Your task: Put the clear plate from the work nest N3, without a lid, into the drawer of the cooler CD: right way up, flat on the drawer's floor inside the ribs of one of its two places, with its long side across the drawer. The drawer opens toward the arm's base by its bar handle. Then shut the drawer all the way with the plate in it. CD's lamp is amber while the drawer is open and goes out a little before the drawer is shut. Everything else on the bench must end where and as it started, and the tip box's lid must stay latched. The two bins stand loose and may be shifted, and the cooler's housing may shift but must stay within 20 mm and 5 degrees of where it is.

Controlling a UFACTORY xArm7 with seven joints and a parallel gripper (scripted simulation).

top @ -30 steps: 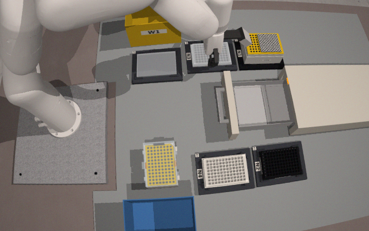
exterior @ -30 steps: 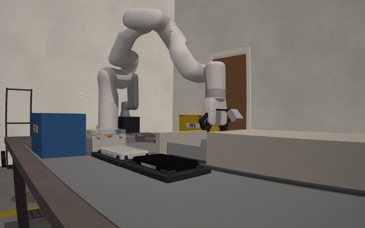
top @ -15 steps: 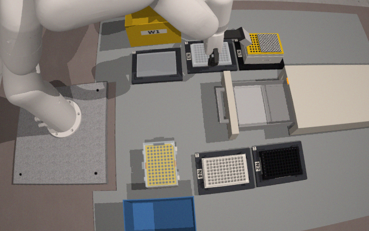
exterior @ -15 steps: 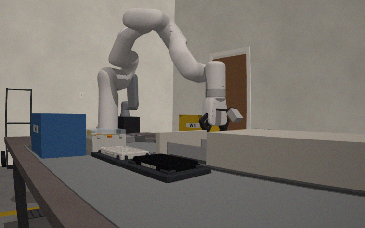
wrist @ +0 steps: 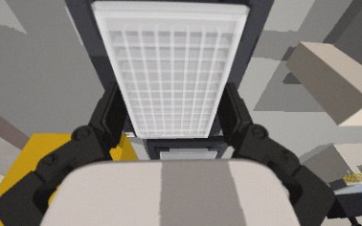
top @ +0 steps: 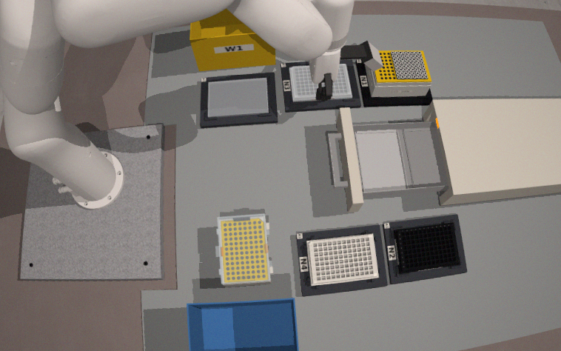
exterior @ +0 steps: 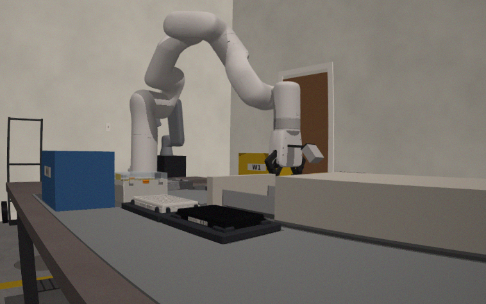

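Right now the clear plate is 10 mm below my hand. The rest, counted from my hand: yellow bin: 160 mm behind, 160 mm to the left, 10 mm above; then yellow rack: 160 mm ahead, 30 mm to the right, 20 mm above; then flat clear lid: 180 mm behind, 10 mm to the left, 20 mm below.
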